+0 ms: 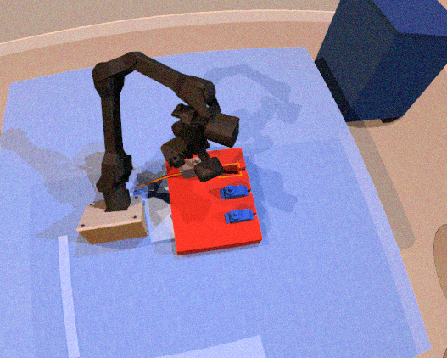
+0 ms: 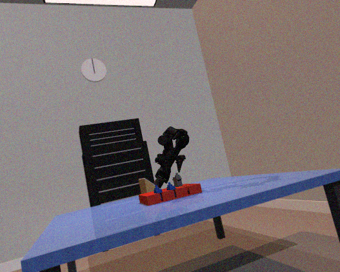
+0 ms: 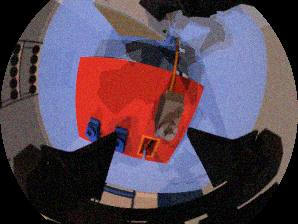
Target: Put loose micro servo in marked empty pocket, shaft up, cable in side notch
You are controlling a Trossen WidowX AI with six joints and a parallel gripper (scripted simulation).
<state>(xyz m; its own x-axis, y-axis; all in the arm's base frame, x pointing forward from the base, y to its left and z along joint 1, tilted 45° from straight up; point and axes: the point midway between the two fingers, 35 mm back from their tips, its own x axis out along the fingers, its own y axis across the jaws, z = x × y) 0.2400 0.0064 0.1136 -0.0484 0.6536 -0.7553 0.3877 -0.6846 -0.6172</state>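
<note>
Right now the red deck is 11 cm below my gripper tip and 6 cm to the right of it.
</note>
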